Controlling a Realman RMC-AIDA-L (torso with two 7-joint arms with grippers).
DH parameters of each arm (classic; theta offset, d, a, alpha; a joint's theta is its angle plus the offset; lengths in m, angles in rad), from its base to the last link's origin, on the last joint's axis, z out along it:
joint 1: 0 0.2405 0 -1.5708
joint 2: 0 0 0 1.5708
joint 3: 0 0.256 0 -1.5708
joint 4: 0 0 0 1.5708
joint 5: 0 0.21 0 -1.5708
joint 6: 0 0 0 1.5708
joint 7: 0 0.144 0 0
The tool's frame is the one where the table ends.
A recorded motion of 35 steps. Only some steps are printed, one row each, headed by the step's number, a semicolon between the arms.
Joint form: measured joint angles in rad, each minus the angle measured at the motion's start. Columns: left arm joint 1, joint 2, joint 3, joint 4, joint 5, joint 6, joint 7; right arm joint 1, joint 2, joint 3, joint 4, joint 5, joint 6, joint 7.
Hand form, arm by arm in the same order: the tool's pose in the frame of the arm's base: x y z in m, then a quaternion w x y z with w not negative. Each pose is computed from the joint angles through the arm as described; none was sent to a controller.
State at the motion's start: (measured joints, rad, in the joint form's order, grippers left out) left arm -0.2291 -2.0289 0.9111 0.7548 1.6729 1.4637 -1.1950; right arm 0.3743 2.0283 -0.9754 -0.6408 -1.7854 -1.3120 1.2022
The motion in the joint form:
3: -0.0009 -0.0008 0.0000 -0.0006 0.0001 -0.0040 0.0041; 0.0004 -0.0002 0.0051 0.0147 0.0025 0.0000 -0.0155
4: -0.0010 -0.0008 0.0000 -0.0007 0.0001 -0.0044 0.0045; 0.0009 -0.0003 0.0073 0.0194 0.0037 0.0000 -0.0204
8: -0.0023 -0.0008 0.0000 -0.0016 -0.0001 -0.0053 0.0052; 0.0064 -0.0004 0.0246 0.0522 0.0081 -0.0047 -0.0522
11: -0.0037 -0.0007 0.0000 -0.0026 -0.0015 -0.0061 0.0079; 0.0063 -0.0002 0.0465 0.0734 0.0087 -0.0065 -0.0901
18: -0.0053 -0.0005 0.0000 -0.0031 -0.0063 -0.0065 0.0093; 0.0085 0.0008 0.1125 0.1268 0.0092 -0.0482 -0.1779
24: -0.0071 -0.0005 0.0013 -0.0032 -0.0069 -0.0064 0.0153; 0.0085 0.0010 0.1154 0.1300 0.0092 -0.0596 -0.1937
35: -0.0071 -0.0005 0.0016 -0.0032 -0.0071 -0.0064 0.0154; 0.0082 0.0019 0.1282 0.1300 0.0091 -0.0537 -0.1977
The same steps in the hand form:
3: -0.3197 0.2814 0.0280 0.24603 -0.92008 -0.19072 -0.23781; 0.3124 0.3127 -0.0079 0.21272 -0.94371 0.18733 0.17047
4: -0.3197 0.2814 0.0280 0.24621 -0.92009 -0.19060 -0.23768; 0.3128 0.3124 -0.0082 0.21320 -0.94350 0.18727 0.17113
8: -0.3195 0.2819 0.0279 0.24637 -0.92012 -0.19022 -0.23770; 0.3149 0.3104 -0.0106 0.21404 -0.94244 0.18664 0.17653
11: -0.3192 0.2824 0.0279 0.24701 -0.92016 -0.18886 -0.23796; 0.3180 0.3085 -0.0109 0.22065 -0.94148 0.18162 0.17870
18: -0.3185 0.2832 0.0284 0.24827 -0.91960 -0.18765 -0.23978; 0.3206 0.3019 -0.0112 0.22738 -0.93840 0.16785 0.19882
24: -0.3178 0.2838 0.0282 0.24830 -0.92045 -0.18392 -0.23937; 0.3197 0.3006 -0.0115 0.22529 -0.93958 0.16066 0.20156
35: -0.3178 0.2838 0.0281 0.24823 -0.92048 -0.18384 -0.23940; 0.3208 0.3018 -0.0100 0.23278 -0.93748 0.16199 0.20173

